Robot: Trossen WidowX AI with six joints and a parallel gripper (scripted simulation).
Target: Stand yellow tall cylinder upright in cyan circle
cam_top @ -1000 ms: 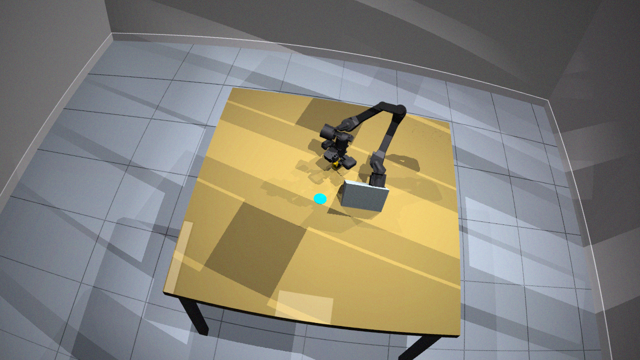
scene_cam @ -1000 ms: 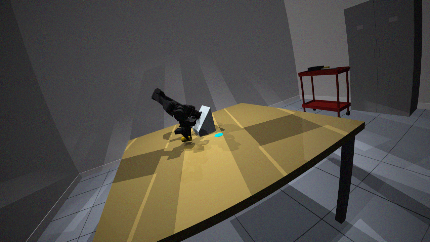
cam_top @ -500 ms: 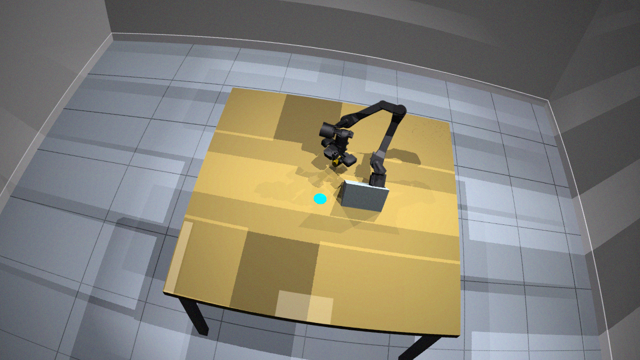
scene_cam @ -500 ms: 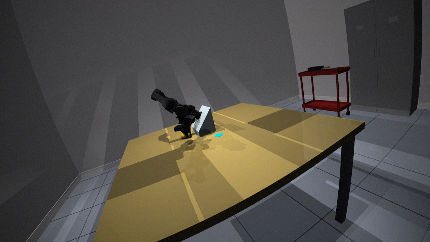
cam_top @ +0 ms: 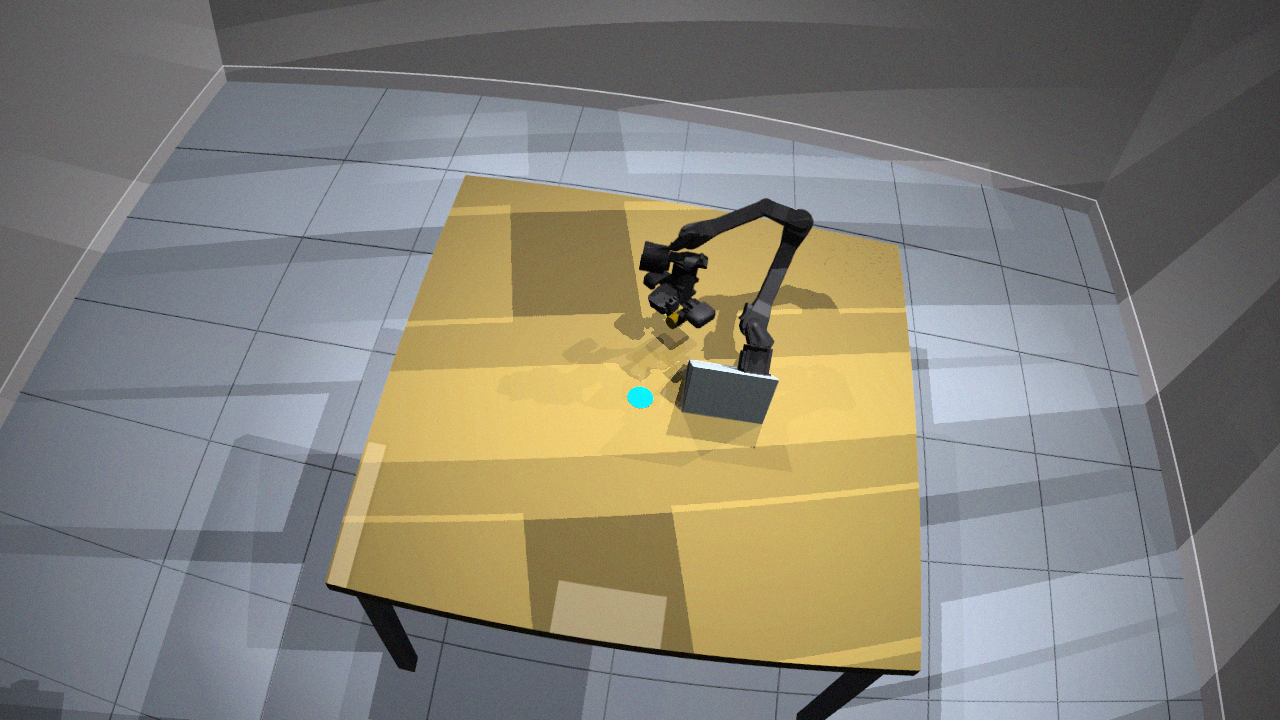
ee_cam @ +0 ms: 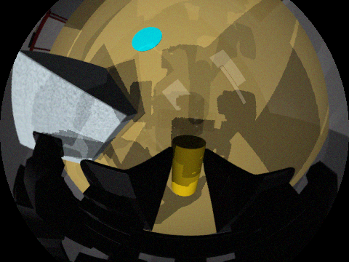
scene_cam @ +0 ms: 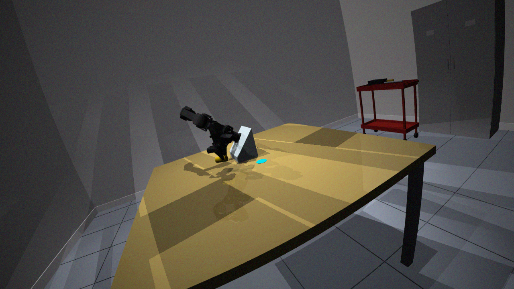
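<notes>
The cyan circle is 70 mm ahead of my gripper tip, 180 mm to the left of it and 70 mm below it. The rest, counted from my gripper tip: yellow cylinder: 20 mm behind, 10 mm to the right.
</notes>
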